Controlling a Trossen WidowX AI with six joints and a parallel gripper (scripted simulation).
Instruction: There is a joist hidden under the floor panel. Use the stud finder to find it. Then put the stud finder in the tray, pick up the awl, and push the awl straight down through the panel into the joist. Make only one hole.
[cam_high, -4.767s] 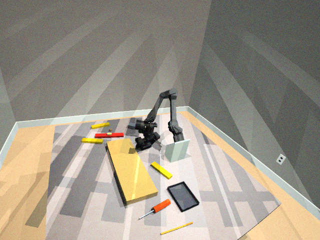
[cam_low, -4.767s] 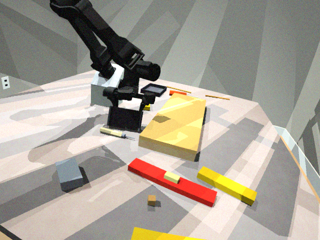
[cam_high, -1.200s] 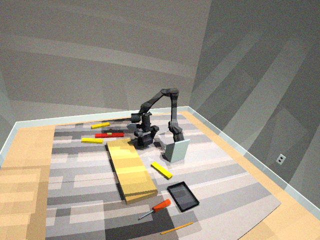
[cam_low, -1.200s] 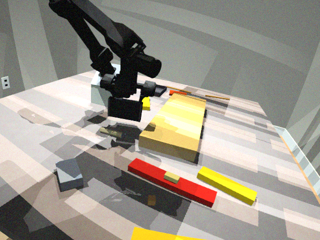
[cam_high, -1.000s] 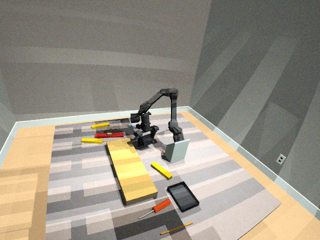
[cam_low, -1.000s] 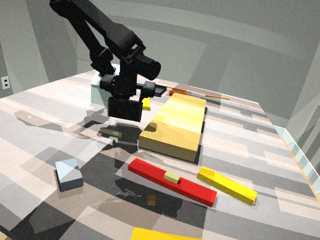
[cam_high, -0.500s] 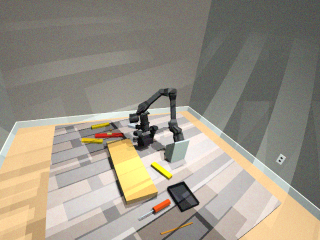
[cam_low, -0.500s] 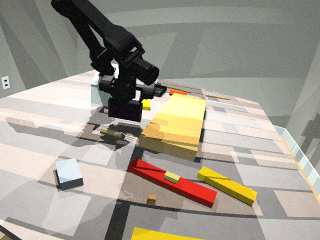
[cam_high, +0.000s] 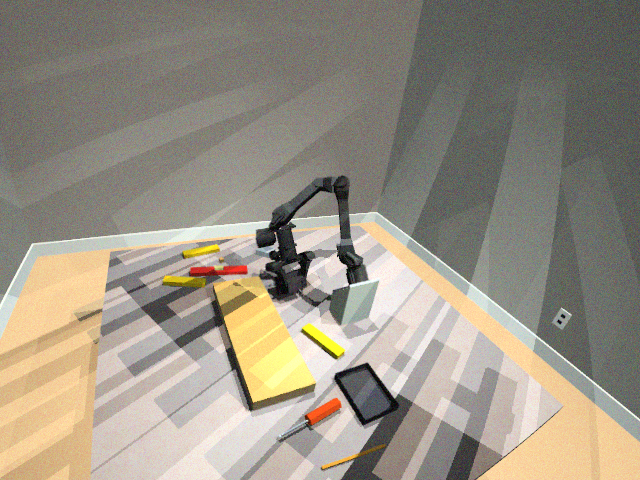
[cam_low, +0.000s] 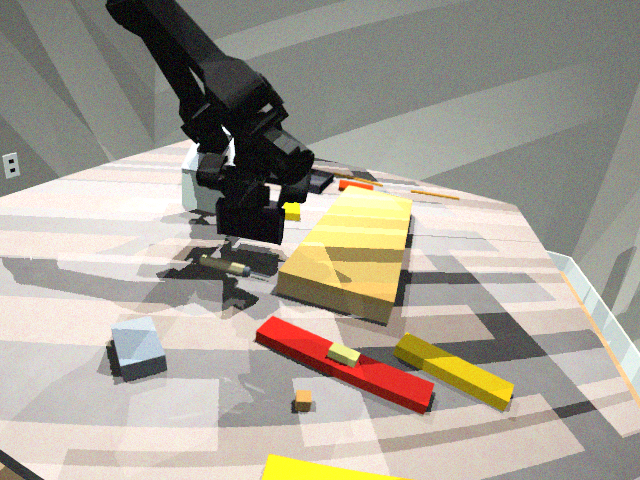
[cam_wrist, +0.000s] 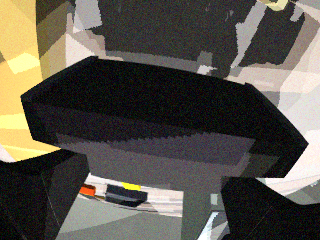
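The stud finder lies 1 cm to the right of my gripper tip and 1 cm behind it. Round my gripper tip: awl (10 cm to the right, 7 cm below, 4 cm ahead); then red level (25 cm ahead, 23 cm to the right, 6 cm below); then grey-blue block (34 cm to the right, 7 cm below, 3 cm ahead).
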